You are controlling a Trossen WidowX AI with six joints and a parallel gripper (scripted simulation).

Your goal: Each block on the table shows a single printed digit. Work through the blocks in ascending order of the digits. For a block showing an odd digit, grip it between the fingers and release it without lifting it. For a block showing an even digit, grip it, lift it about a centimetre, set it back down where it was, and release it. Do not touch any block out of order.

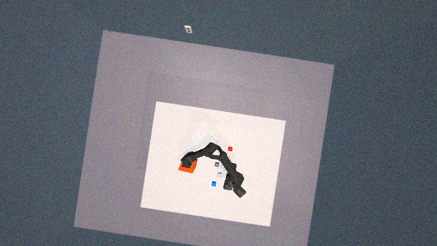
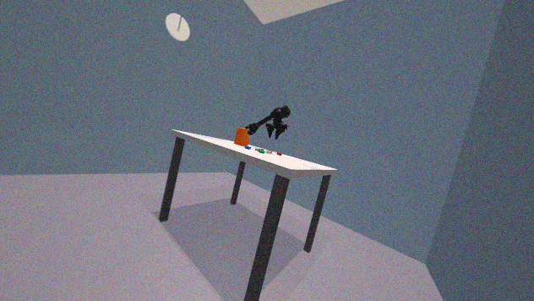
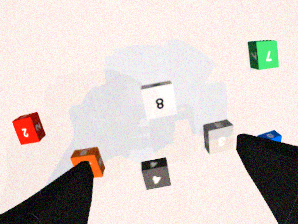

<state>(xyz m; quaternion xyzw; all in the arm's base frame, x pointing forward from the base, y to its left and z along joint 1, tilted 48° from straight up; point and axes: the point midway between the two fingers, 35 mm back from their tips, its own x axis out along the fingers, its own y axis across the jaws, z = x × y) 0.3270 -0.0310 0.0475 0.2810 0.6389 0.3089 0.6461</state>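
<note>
The blue block is 16 cm to the right of my gripper tip, 11 cm below it and 8 cm behind it. Also, from my gripper tip: white block 11 cm below, 1 cm to the right; dark grey block 11 cm below, 10 cm behind, 1 cm to the left; orange block 11 cm below, 9 cm to the left, 7 cm behind.
</note>
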